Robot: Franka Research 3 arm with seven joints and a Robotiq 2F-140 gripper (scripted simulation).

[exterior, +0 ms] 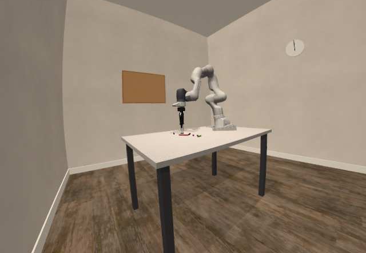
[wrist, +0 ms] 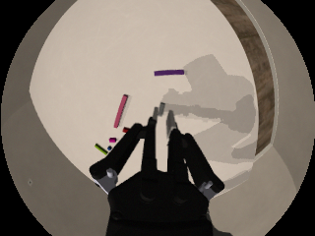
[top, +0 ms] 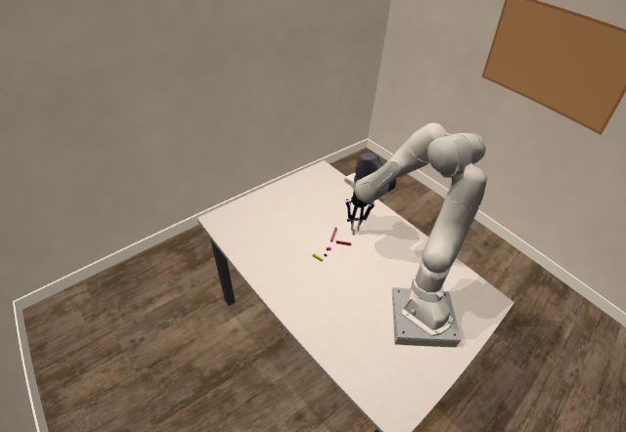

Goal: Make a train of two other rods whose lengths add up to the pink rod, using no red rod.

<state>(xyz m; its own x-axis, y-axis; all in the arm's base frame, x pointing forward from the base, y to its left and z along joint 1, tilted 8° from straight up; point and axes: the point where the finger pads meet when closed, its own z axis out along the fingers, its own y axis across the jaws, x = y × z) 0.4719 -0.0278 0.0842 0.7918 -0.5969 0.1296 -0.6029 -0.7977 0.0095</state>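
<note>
The grey rod lies 60 mm below my hand. The rest, counted from my hand: red rod 90 mm to the left, 60 mm below, 30 mm behind; then pink rod 90 mm to the left, 60 mm below, 40 mm ahead; then purple rod 70 mm ahead, 60 mm below, 50 mm to the right.
</note>
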